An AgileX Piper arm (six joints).
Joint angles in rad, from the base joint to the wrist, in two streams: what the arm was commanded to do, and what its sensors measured. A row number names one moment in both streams.
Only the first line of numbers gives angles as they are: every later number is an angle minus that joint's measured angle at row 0.
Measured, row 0: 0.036, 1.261, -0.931, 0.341, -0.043, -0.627
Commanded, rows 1 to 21: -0.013, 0.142, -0.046, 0.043, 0.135, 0.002; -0.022, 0.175, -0.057, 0.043, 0.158, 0.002; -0.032, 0.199, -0.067, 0.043, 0.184, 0.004; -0.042, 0.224, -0.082, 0.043, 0.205, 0.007; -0.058, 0.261, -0.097, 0.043, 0.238, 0.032; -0.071, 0.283, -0.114, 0.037, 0.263, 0.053; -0.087, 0.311, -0.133, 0.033, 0.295, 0.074; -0.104, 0.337, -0.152, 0.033, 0.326, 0.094; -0.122, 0.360, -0.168, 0.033, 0.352, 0.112; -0.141, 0.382, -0.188, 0.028, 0.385, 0.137; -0.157, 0.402, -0.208, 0.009, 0.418, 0.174; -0.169, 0.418, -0.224, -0.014, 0.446, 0.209; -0.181, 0.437, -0.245, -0.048, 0.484, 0.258; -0.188, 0.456, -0.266, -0.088, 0.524, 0.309; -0.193, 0.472, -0.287, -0.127, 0.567, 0.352; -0.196, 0.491, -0.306, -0.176, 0.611, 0.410; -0.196, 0.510, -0.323, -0.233, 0.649, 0.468; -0.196, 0.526, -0.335, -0.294, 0.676, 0.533; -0.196, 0.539, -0.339, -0.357, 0.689, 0.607; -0.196, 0.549, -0.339, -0.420, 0.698, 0.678; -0.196, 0.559, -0.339, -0.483, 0.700, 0.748
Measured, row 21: -0.188, 0.521, -0.321, -0.264, 0.636, 0.500
